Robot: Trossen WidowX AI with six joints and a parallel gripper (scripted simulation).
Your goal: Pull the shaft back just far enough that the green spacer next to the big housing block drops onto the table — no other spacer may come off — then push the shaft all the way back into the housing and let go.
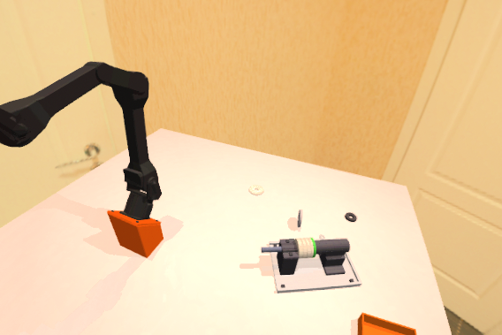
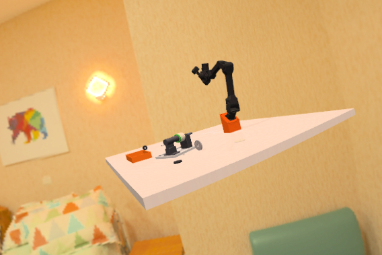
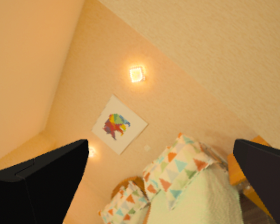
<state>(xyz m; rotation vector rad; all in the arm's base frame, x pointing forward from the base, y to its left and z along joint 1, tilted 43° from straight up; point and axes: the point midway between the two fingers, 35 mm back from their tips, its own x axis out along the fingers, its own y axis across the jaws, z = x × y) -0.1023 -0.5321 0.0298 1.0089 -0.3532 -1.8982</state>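
Now: gripper tip 530 mm short of the grey shaft, 470 mm to the right of it and 420 mm above it. From my gripper tip the other things lie so: grey washer: 630 mm to the left, 530 mm ahead, 470 mm below; then orange tray: 760 mm ahead, 490 mm below, 270 mm to the left; then green spacer: 570 mm ahead, 480 mm to the left, 420 mm below.
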